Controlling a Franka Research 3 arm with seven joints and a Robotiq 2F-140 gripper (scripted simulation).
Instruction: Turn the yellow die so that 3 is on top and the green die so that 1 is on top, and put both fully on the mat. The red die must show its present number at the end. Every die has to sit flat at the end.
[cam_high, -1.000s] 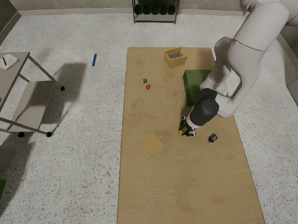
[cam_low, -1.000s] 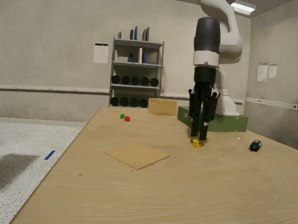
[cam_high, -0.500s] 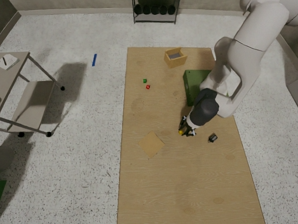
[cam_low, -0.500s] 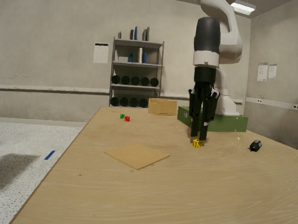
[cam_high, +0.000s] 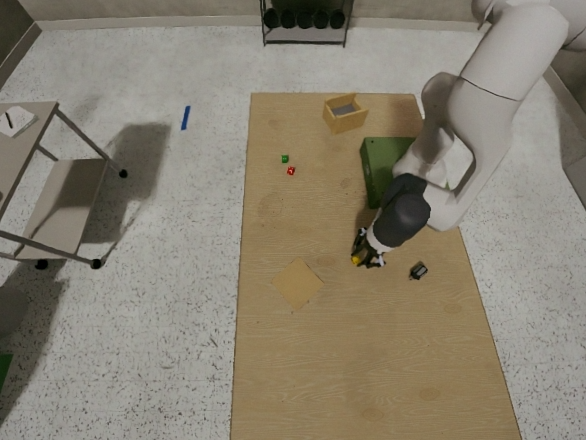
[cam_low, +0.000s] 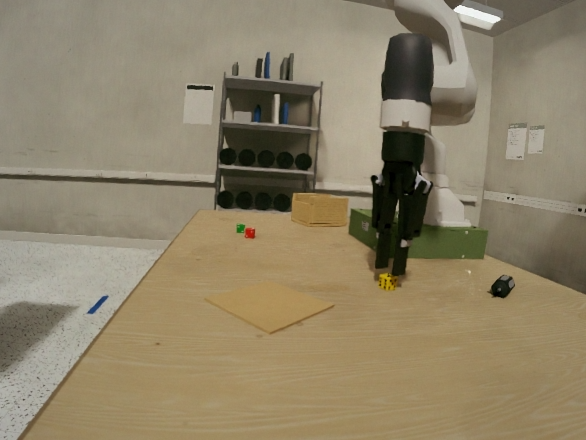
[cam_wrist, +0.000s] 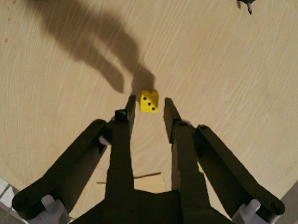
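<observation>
My gripper is now 5 cm above the yellow die. Round my hand: black object (23 cm behind, 5 cm to the left, 5 cm below); then tan mat (22 cm ahead, 8 cm to the left, 6 cm below); then red die (40 cm to the right, 25 cm ahead, 5 cm below).
</observation>
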